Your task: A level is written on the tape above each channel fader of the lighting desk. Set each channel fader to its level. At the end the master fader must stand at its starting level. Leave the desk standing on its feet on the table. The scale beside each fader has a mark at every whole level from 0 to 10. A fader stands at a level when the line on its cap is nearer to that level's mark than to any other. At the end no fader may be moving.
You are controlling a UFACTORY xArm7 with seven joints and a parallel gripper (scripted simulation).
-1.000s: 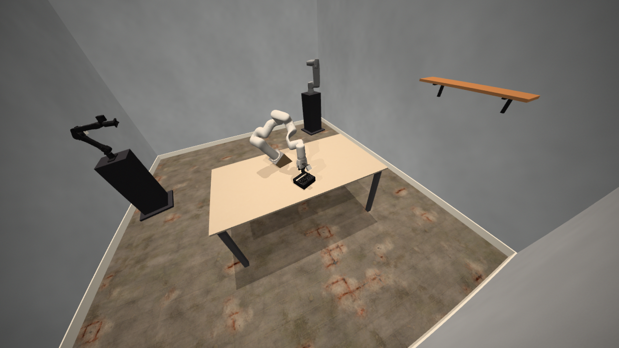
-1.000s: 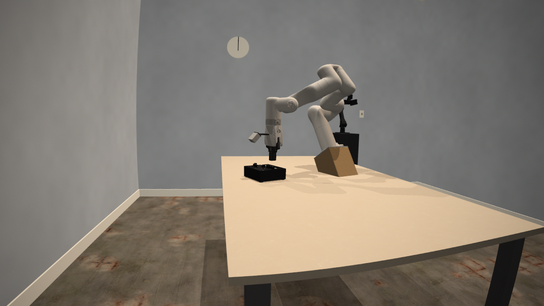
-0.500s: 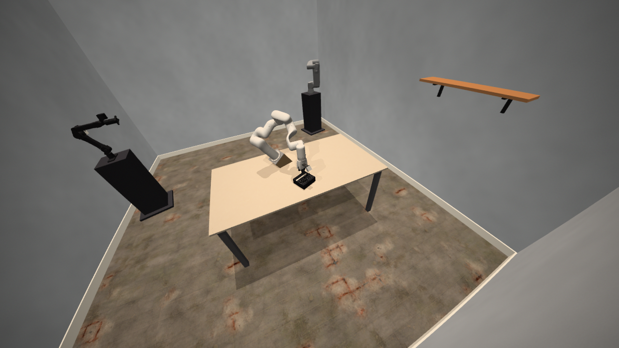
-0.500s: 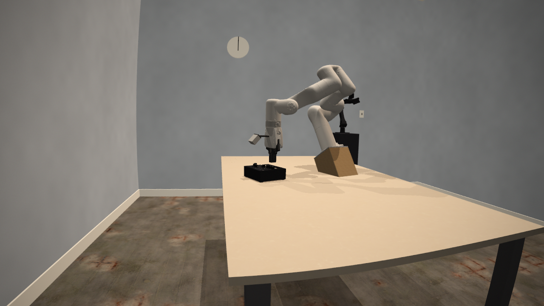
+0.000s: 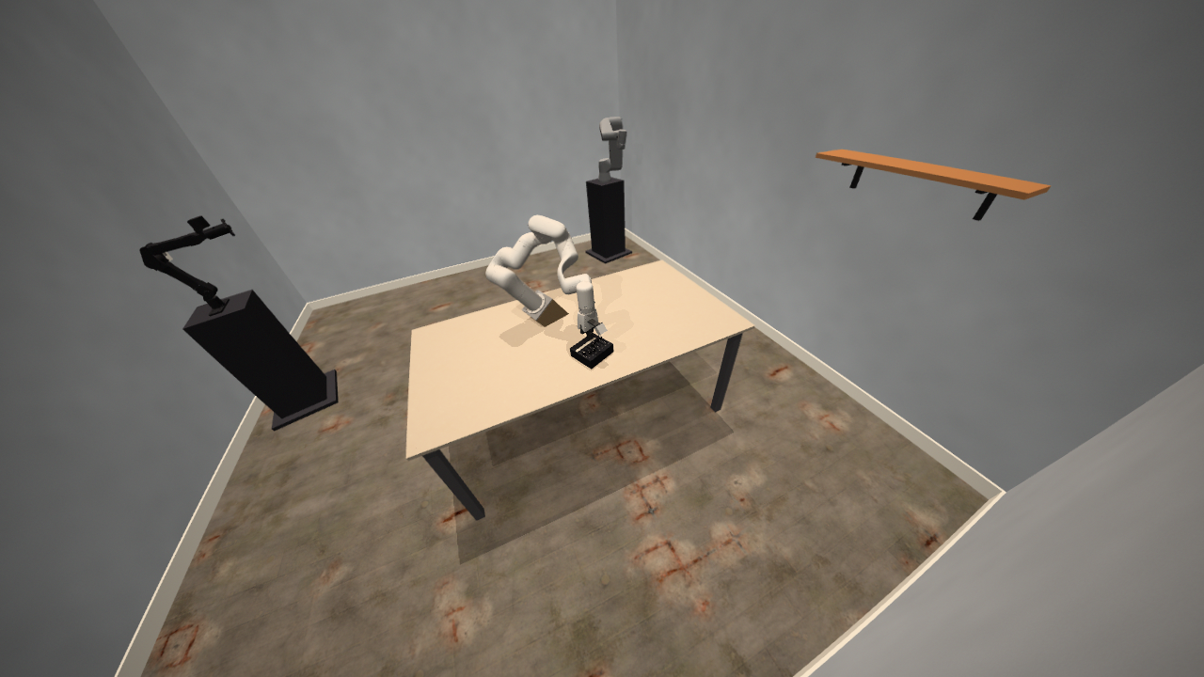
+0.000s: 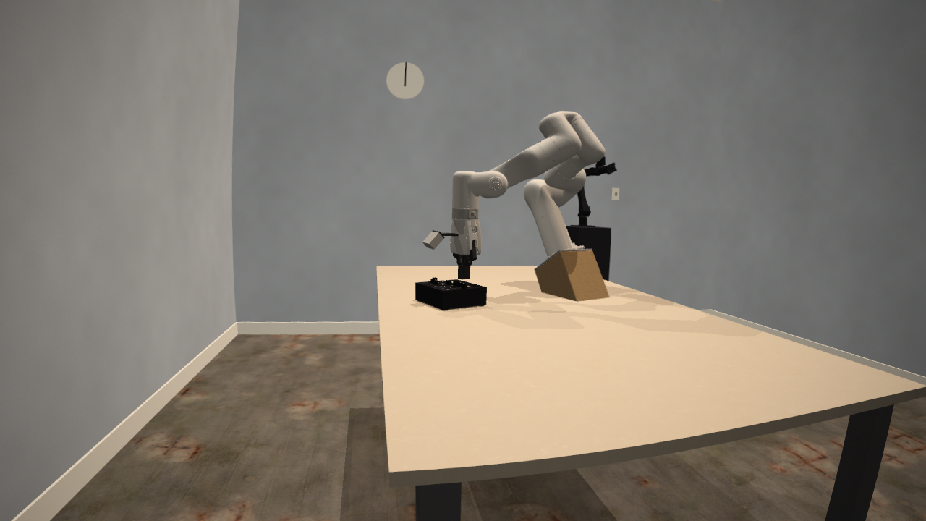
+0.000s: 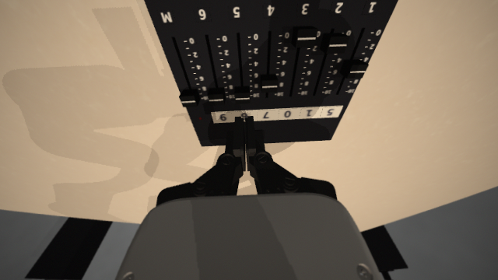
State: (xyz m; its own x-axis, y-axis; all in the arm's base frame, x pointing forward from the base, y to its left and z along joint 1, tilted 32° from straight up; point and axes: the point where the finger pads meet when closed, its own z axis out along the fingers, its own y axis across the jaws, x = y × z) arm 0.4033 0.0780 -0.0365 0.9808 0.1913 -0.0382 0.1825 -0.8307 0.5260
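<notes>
The channel 5 fader cap lies 3 cm below my hand, 3 cm ahead of it and 1 cm to the left of it. From my hand the other things lie so: master fader cap: 5 cm to the left, 3 cm below, 2 cm ahead; then channel 4 fader cap: 4 cm ahead, 3 cm below, 1 cm to the right; then channel 6 fader cap: 3 cm to the left, 3 cm below, 2 cm ahead.
</notes>
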